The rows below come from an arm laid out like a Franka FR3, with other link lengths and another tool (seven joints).
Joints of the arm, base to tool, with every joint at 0 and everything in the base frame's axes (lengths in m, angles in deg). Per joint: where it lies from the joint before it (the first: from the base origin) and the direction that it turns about. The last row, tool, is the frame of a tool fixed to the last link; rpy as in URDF.
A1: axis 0 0 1 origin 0 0 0.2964
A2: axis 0 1 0 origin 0 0 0
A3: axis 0 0 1 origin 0 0 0.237
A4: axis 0 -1 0 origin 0.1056 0 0
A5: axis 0 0 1 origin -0.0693 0 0.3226
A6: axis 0 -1 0 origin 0 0 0
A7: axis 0 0 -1 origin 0.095 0 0
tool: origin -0.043 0.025 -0.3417 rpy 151 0 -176.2
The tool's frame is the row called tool.
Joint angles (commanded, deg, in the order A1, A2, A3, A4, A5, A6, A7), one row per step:
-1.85 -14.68 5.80 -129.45 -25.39 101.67 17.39
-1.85 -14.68 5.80 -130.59 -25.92 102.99 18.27
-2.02 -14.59 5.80 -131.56 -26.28 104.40 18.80
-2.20 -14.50 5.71 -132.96 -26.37 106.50 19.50
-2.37 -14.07 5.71 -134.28 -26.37 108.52 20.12
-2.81 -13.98 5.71 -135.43 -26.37 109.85 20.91
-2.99 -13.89 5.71 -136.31 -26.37 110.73 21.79
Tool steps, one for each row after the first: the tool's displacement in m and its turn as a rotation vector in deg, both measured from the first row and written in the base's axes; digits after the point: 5 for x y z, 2 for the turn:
0.00068 -0.00110 -0.00628 -0.37 -0.45 -0.03
0.00211 -0.00223 -0.01242 -0.47 -0.88 0.06
0.00389 -0.00151 -0.02180 -0.16 -1.55 0.05
0.00449 0.00030 -0.03290 0.24 -1.85 0.12
0.00284 -0.00043 -0.04061 0.44 -2.13 -0.51
0.00097 -0.00001 -0.04667 0.52 -2.32 -1.14

